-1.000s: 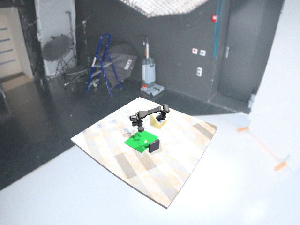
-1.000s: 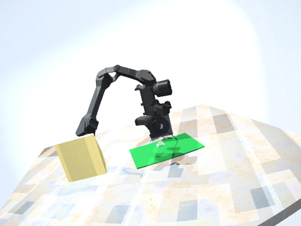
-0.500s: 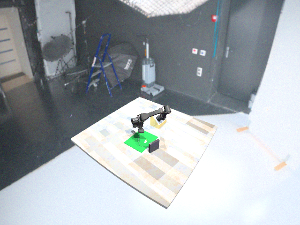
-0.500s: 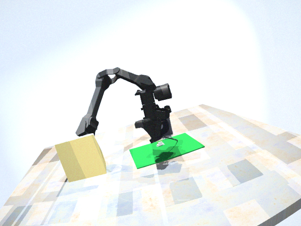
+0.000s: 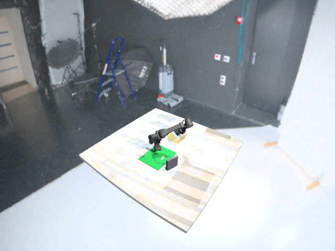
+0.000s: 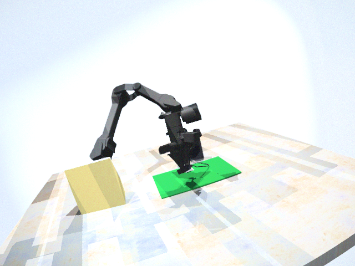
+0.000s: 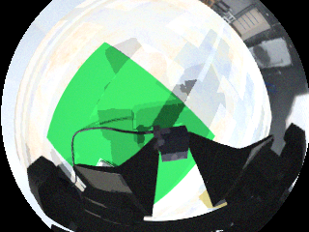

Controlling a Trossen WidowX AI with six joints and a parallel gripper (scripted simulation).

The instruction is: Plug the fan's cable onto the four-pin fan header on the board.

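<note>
The green board is 7 cm below my gripper tip, 6 cm to the left of it and 4 cm ahead of it. Also, from my gripper tip: black fan: 24 cm to the left, 10 cm ahead; then dark fan plug: 1 cm to the left, 1 cm behind.
</note>
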